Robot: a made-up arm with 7 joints. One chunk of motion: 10 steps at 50 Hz.
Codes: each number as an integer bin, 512 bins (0 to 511) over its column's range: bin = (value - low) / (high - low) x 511, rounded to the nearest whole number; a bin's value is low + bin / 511 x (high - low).
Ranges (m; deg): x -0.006..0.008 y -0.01..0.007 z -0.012..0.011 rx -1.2..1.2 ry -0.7..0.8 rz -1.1..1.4
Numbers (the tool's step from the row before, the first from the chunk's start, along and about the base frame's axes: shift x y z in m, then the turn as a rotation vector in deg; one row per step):
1: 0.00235 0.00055 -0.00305 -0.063 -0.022 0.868
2: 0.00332 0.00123 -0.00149 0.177 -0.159 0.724
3: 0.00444 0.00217 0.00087 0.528 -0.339 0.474
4: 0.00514 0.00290 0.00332 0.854 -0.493 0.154
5: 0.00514 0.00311 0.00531 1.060 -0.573 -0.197
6: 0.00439 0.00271 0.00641 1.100 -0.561 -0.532
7: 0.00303 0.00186 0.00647 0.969 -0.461 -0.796
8: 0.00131 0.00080 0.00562 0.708 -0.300 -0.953
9: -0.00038 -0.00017 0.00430 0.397 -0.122 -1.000
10: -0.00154 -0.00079 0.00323 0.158 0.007 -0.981
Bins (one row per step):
1: 305 317 199 242 231 402
2: 340 338 234 293 184 373
3: 381 366 286 368 123 322
4: 407 388 340 437 71 256
5: 407 394 385 481 43 185
6: 379 382 409 490 47 116
7: 330 356 410 462 81 62
8: 267 325 391 406 136 30
9: 205 295 362 340 197 20
10: 163 277 338 289 241 24

